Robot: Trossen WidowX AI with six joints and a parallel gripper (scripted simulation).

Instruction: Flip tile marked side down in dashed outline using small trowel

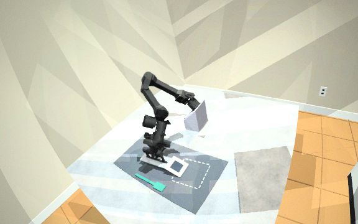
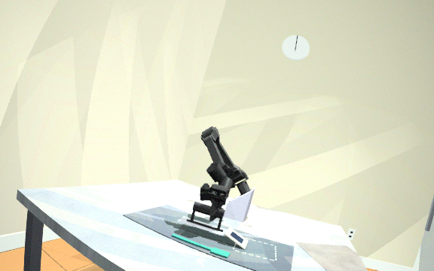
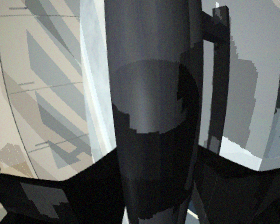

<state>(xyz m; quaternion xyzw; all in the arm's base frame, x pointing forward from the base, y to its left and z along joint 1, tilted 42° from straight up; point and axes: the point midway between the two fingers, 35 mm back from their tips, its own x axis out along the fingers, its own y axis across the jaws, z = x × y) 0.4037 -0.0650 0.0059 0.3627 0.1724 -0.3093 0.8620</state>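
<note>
Right now the white tile is 110 mm to the left of my gripper tip, 60 mm below it and 40 mm behind it. The rest, counted from my gripper tip: grey mat: 100 mm below, 30 mm behind, 20 mm to the left; teal trowel: 110 mm ahead, 70 mm below, 40 mm to the left.
</note>
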